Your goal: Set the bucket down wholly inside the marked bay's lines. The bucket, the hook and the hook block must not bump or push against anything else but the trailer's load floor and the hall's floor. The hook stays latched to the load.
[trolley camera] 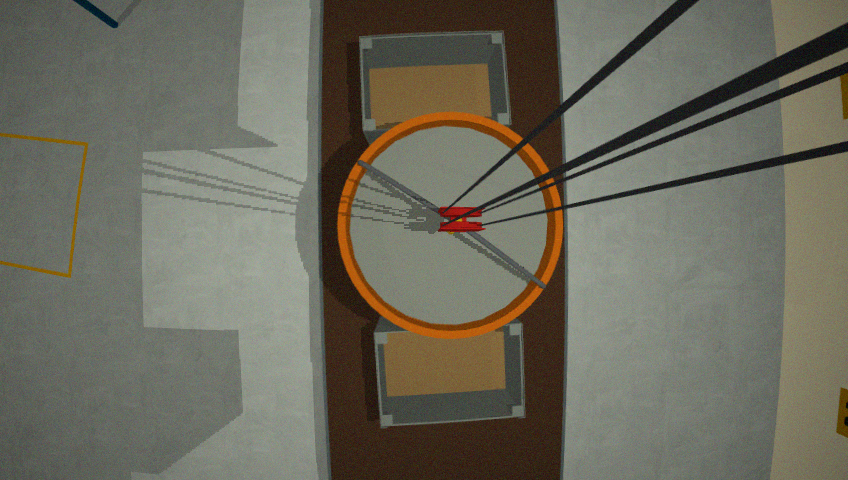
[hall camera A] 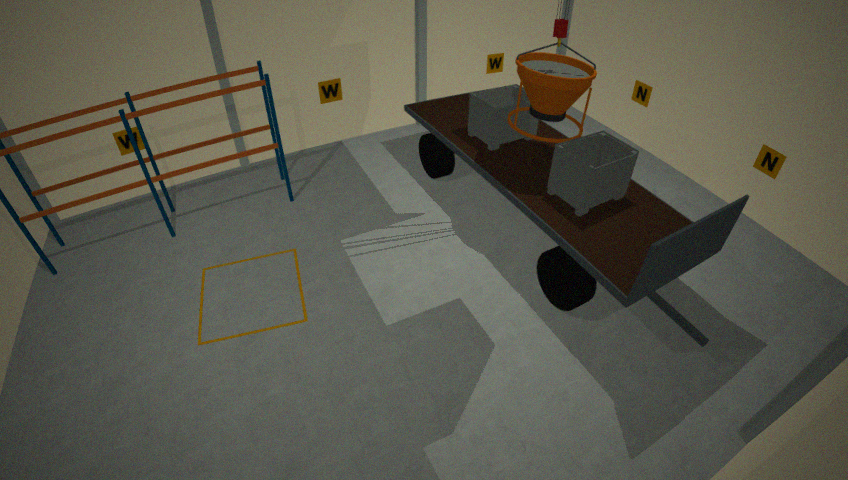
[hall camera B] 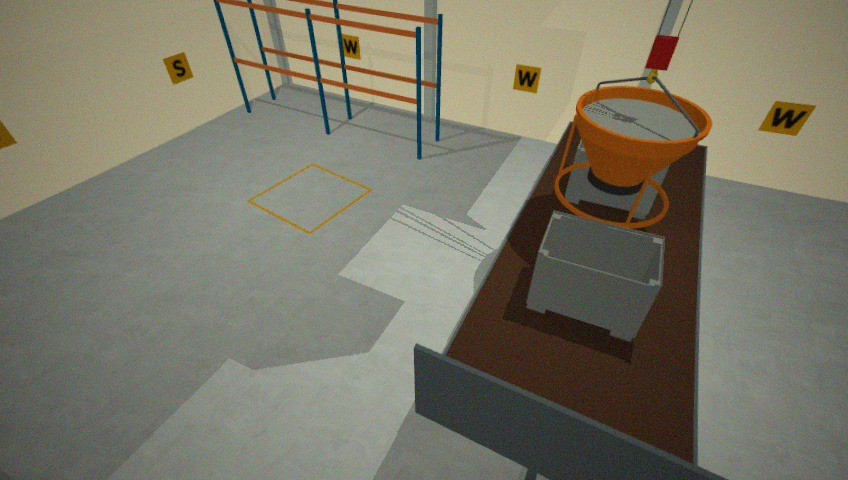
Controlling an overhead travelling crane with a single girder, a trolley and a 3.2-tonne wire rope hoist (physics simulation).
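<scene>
The orange bucket [hall camera A: 553,92] [hall camera B: 627,157] [trolley camera: 343,226], full of grey material, hangs upright over the trailer's brown load floor [hall camera A: 660,208] [hall camera B: 535,368] [trolley camera: 440,455]. Its foot ring is raised above the load floor. In the trolley camera its rim overlaps the inner edges of both bins. The yellow hook [hall camera A: 559,42] [hall camera B: 652,76] is shut on the bucket's bail, under the red hook block [hall camera A: 559,28] [hall camera B: 662,52] [trolley camera: 461,227]. The marked bay's yellow outline [hall camera A: 252,332] [hall camera B: 279,217] [trolley camera: 78,209] lies on the floor to the left of the trailer, partly cut off in the trolley camera.
One grey bin [hall camera A: 589,172] [hall camera B: 595,291] [trolley camera: 455,411] stands on the trailer towards the headboard [hall camera A: 690,249] [hall camera B: 535,410]. Another grey bin [hall camera A: 490,118] [trolley camera: 434,50] stands on the bucket's other side. A blue and orange rack [hall camera A: 147,172] [hall camera B: 418,89] stands by the W wall, beyond the bay.
</scene>
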